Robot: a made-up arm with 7 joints.
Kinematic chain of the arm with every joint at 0, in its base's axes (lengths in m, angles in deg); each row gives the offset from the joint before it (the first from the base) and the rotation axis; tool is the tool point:
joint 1: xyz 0 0 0.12 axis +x
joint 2: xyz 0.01 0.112 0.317 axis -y
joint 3: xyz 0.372 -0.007 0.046 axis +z
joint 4: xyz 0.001 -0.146 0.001 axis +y
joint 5: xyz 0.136 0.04 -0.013 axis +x
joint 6: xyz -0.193 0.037 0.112 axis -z
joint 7: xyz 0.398 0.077 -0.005 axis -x
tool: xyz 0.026 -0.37 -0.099
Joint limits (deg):
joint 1: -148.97..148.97
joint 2: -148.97..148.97
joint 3: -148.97..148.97
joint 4: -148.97..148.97
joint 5: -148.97..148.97
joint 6: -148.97..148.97
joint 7: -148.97..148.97
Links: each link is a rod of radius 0.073 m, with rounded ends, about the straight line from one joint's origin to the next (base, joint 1, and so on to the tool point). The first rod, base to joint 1, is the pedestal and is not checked.
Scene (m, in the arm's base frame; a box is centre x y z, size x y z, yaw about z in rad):
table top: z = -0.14
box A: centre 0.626 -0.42 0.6 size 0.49 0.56 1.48 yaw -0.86
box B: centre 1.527 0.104 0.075 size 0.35 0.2 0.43 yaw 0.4
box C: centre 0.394 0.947 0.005 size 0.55 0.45 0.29 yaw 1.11
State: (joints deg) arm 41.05 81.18 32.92 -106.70 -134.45 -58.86 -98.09
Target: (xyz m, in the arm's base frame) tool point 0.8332 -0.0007 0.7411
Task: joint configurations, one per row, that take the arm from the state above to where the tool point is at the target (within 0.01 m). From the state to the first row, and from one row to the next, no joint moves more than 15 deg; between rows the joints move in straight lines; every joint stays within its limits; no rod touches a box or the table.
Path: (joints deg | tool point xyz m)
1: 26.20 87.98 35.14 -101.75 -122.25 -60.56 -102.50 | -0.0027 -0.7358 1.2183
2: 11.36 94.79 37.36 -96.80 -110.04 -62.26 -106.90 | -0.0706 -0.2779 1.4427
3: -3.49 101.59 39.58 -91.85 -97.84 -63.95 -111.31 | -0.1189 0.2348 1.4488
4: -18.33 108.40 41.79 -86.90 -85.64 -65.65 -115.72 | -0.1385 0.6919 1.2429
5: -33.18 115.20 44.01 -81.95 -73.43 -67.35 -120.12 | -0.1251 1.0059 0.8853
6: -48.02 122.00 46.23 -77.00 -61.23 -69.05 -124.53 | -0.0807 1.1343 0.4689
7: -62.87 128.81 48.45 -72.05 -49.03 -70.74 -128.94 | -0.0133 1.0879 0.0877
8: -52.58 114.51 45.69 -74.71 -63.90 -79.13 -128.55 | 0.1352 1.1279 0.4513
9: -42.29 100.22 42.93 -77.36 -78.77 -87.53 -128.16 | 0.3433 0.9788 0.7790
10: -32.00 85.92 40.16 -80.02 -93.64 -95.92 -127.77 | 0.5649 0.6742 0.9642
11: -21.72 71.63 37.40 -82.67 -108.51 -104.31 -127.37 | 0.7438 0.3089 0.9466
12: -11.43 57.33 34.64 -85.33 -123.38 -112.70 -126.98 | 0.8332 -0.0007 0.7411

